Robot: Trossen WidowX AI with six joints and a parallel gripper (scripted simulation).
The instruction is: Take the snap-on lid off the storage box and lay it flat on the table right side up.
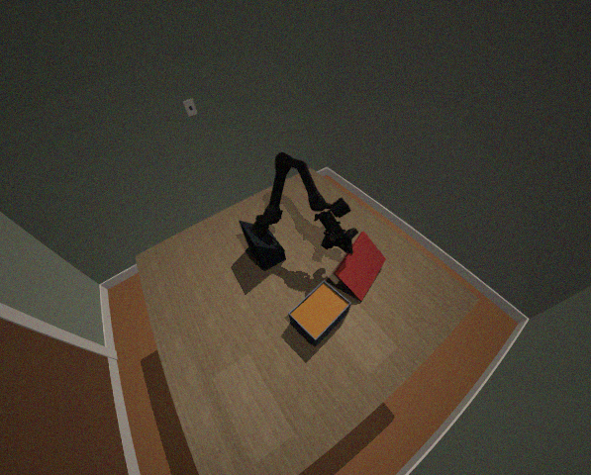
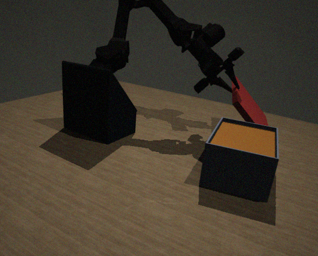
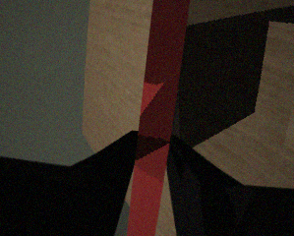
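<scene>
Now: gripper tip 6 cm short of the red lid, 3 cm to the right of it and 6 cm above it. From my gripper tip the other things lie so: storage box (10 cm ahead, 25 cm to the right, 10 cm below).
</scene>
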